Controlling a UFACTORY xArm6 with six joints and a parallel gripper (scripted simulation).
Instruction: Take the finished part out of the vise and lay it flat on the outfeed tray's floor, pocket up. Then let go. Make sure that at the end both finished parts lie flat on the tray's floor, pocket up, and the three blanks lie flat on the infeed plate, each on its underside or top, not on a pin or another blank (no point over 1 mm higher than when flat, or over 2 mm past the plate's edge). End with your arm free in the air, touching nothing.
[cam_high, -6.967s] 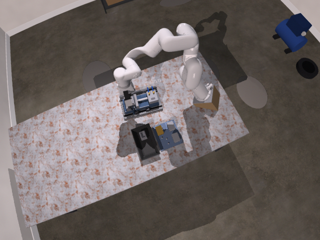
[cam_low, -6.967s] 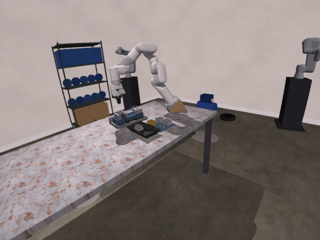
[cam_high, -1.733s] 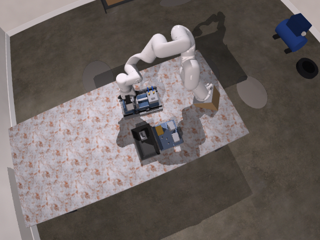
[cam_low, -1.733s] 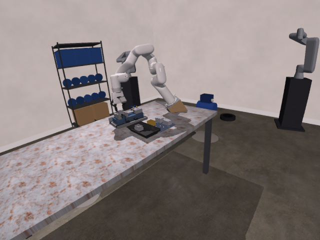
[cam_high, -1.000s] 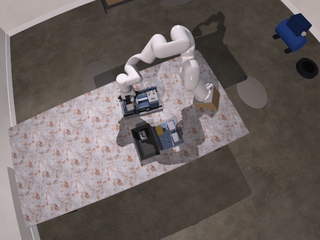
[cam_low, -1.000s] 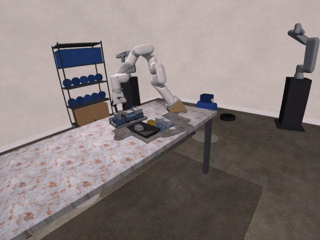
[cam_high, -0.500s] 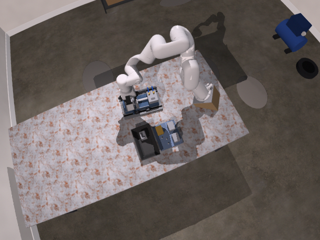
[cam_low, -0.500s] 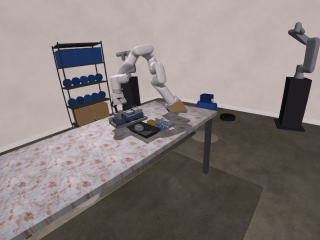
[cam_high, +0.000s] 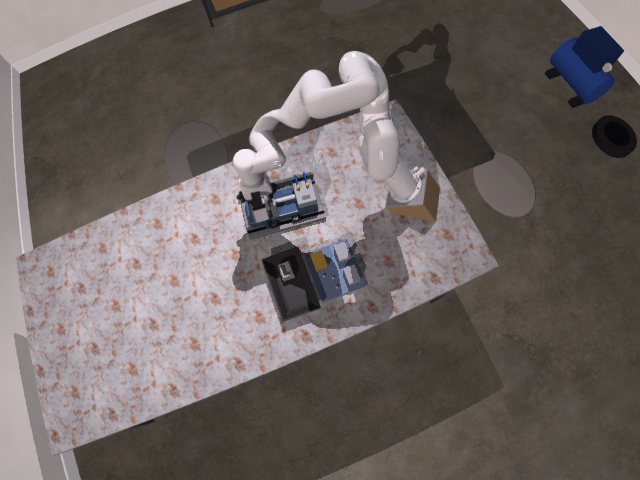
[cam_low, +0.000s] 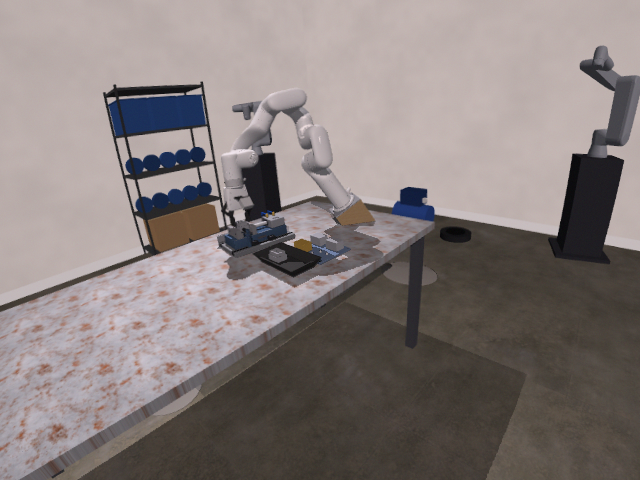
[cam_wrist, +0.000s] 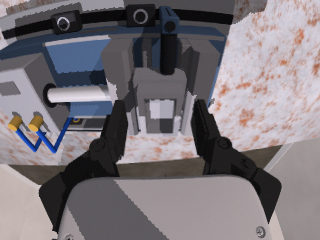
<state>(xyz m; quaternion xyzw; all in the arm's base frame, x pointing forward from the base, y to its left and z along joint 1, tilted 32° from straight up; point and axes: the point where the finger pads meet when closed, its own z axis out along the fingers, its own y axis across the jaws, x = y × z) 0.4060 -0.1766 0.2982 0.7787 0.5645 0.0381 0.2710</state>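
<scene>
My hand is 8 cm past the vise rod, 3 cm to the right of it and 4 cm above it. Round my hand: blue fixture plate (6 cm behind, 34 cm to the left, 12 cm below); yellow block (3 cm behind, 29 cm to the left, 10 cm below).
</scene>
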